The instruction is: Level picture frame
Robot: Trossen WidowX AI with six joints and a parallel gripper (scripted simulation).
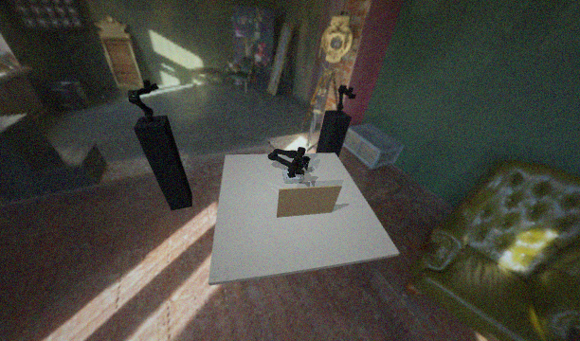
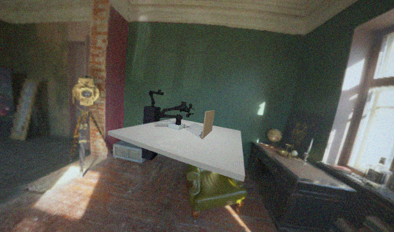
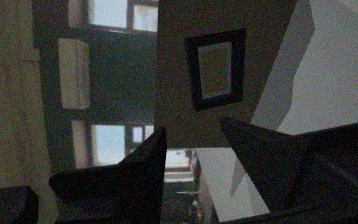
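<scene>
My gripper tip is 190 mm short of the picture frame, 100 mm above it and 70 mm to the left of it. Also, from my gripper tip: tan wall panel (200 mm ahead, 110 mm below, 50 mm to the right).
</scene>
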